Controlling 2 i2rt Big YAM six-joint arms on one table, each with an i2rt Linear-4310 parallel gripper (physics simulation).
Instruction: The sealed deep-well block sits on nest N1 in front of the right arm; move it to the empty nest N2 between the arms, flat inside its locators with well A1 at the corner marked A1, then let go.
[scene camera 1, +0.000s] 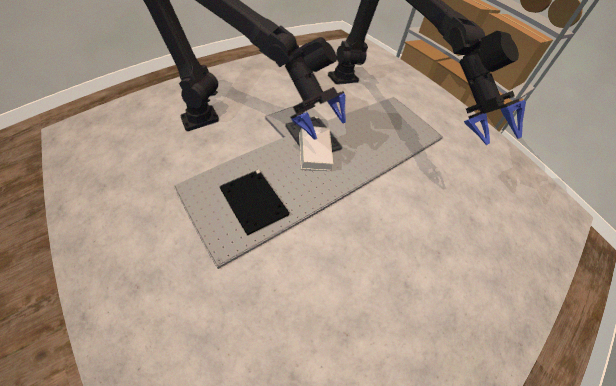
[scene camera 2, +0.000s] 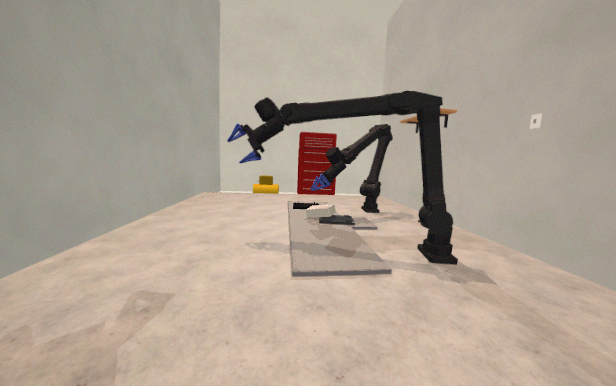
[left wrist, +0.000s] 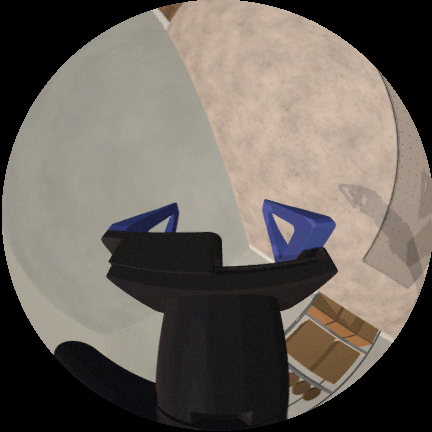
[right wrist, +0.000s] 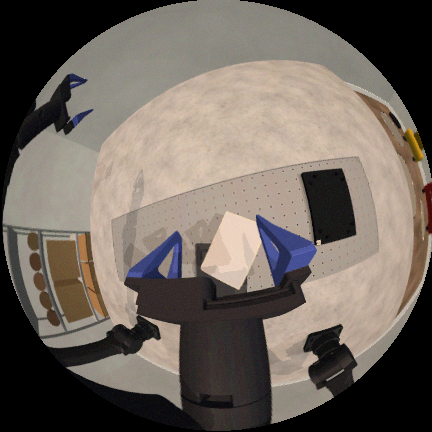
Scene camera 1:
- my left gripper: 503, 141
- my right gripper: 330, 130
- cream block: 316, 155
